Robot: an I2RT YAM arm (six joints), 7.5 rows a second.
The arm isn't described. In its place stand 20 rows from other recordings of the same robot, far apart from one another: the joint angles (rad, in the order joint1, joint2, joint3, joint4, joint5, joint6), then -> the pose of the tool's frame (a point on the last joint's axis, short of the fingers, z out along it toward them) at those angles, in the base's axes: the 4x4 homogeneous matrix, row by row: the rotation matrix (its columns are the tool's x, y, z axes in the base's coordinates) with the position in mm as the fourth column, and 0 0 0 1 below.
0.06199, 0.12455, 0.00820, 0.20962, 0.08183, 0.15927 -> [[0.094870, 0.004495, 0.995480, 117.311], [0.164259, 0.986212, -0.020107, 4.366], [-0.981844, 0.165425, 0.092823, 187.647], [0, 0, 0, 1]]
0.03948, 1.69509, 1.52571, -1.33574, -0.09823, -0.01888 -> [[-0.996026, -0.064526, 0.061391, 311.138], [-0.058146, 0.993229, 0.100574, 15.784], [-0.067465, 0.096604, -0.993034, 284.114], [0, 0, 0, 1]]
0.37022, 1.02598, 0.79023, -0.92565, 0.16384, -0.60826 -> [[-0.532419, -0.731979, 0.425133, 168.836], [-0.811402, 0.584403, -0.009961, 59.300], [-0.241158, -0.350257, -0.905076, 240.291], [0, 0, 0, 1]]
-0.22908, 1.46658, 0.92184, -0.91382, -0.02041, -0.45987 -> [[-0.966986, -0.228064, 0.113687, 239.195], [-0.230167, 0.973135, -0.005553, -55.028], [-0.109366, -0.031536, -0.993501, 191.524], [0, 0, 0, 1]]
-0.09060, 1.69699, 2.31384, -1.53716, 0.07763, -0.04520 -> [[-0.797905, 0.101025, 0.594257, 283.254], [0.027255, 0.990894, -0.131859, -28.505], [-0.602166, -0.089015, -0.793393, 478.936], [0, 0, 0, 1]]
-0.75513, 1.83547, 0.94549, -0.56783, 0.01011, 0.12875 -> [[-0.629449, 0.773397, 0.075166, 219.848], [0.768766, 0.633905, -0.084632, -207.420], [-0.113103, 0.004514, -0.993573, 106.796], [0, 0, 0, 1]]
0.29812, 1.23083, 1.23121, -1.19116, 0.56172, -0.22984 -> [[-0.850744, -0.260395, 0.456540, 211.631], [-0.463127, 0.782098, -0.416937, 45.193], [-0.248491, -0.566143, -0.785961, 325.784], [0, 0, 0, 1]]
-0.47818, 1.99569, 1.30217, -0.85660, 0.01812, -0.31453 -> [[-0.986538, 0.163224, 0.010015, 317.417], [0.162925, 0.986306, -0.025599, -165.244], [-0.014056, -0.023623, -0.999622, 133.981], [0, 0, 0, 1]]
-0.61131, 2.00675, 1.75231, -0.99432, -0.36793, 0.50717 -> [[-0.464188, 0.763926, 0.448272, 349.344], [0.878762, 0.460587, 0.125050, -229.208], [-0.110939, 0.451971, -0.885107, 247.504], [0, 0, 0, 1]]
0.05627, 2.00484, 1.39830, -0.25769, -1.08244, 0.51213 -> [[-0.955404, -0.149859, 0.254452, 422.968], [0.176459, 0.401188, 0.898838, 55.314], [-0.236782, 0.903654, -0.356852, 193.674], [0, 0, 0, 1]]
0.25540, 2.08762, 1.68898, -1.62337, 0.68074, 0.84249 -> [[-0.924250, 0.342408, -0.168873, 349.335], [0.358077, 0.623992, -0.694561, 68.056], [-0.132448, -0.702418, -0.699333, 211.726], [0, 0, 0, 1]]
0.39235, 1.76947, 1.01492, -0.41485, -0.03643, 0.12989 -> [[-0.894600, -0.281756, 0.346850, 308.602], [-0.230106, 0.955815, 0.182945, 129.105], [-0.383070, 0.083851, -0.919906, 147.342], [0, 0, 0, 1]]
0.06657, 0.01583, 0.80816, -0.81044, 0.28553, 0.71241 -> [[0.128280, 0.176162, 0.975967, -5.830], [0.637139, 0.739505, -0.217225, -10.438], [-0.759999, 0.649692, -0.017376, 332.290], [0, 0, 0, 1]]
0.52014, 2.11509, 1.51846, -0.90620, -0.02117, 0.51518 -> [[-0.998804, -0.006936, 0.048398, 347.185], [-0.004409, 0.998631, 0.052115, 199.718], [-0.048694, 0.051839, -0.997468, 141.992], [0, 0, 0, 1]]
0.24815, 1.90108, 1.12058, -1.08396, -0.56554, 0.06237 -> [[-0.929619, 0.000938, -0.368522, 278.180], [-0.181252, 0.869523, 0.459432, 90.163], [0.320869, 0.493892, -0.808155, 133.873], [0, 0, 0, 1]]
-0.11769, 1.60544, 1.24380, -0.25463, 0.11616, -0.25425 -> [[-0.608502, 0.059411, 0.791325, 365.731], [-0.179618, 0.961002, -0.210270, -47.397], [-0.772957, -0.270086, -0.574100, 283.570], [0, 0, 0, 1]]
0.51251, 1.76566, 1.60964, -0.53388, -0.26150, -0.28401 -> [[-0.351035, -0.776970, 0.522582, 349.381], [-0.508099, 0.626844, 0.590679, 207.143], [-0.786517, -0.058174, -0.614822, 324.721], [0, 0, 0, 1]]
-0.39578, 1.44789, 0.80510, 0.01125, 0.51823, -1.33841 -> [[-0.810340, -0.368020, 0.455973, 274.062], [-0.577588, 0.370592, -0.727361, -133.622], [0.098704, -0.852774, -0.512869, 214.729], [0, 0, 0, 1]]
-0.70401, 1.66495, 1.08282, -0.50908, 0.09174, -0.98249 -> [[-0.938292, -0.186988, 0.290936, 251.686], [-0.289991, 0.883766, -0.367238, -218.002], [-0.188450, -0.428945, -0.883455, 194.646], [0, 0, 0, 1]]
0.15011, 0.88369, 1.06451, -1.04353, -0.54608, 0.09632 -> [[-0.791993, -0.387398, 0.471878, 146.214], [-0.036668, 0.801687, 0.596618, 40.814], [-0.609428, 0.455215, -0.649136, 341.357], [0, 0, 0, 1]]
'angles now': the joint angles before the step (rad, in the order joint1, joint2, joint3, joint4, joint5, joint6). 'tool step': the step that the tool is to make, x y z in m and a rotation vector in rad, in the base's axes. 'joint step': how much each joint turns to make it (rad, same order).
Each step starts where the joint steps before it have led.
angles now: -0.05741 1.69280 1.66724 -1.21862 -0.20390 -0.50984
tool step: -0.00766 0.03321 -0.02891 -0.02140 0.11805 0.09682
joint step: 0.10299 0.00381 -0.09766 -0.01641 0.02289 -0.00002
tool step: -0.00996 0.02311 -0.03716 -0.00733 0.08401 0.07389
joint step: 0.07400 -0.00001 -0.14152 0.05721 0.00038 0.00001
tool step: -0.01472 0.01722 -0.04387 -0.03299 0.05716 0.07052
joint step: 0.06411 0.00077 -0.17132 0.10913 0.02327 -0.00876
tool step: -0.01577 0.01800 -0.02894 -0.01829 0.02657 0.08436
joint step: 0.07096 0.00003 -0.11783 0.08583 0.01145 -0.01411
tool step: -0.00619 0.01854 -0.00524 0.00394 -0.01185 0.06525
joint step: 0.06597 0.00037 -0.02175 0.03470 -0.00039 0.00074
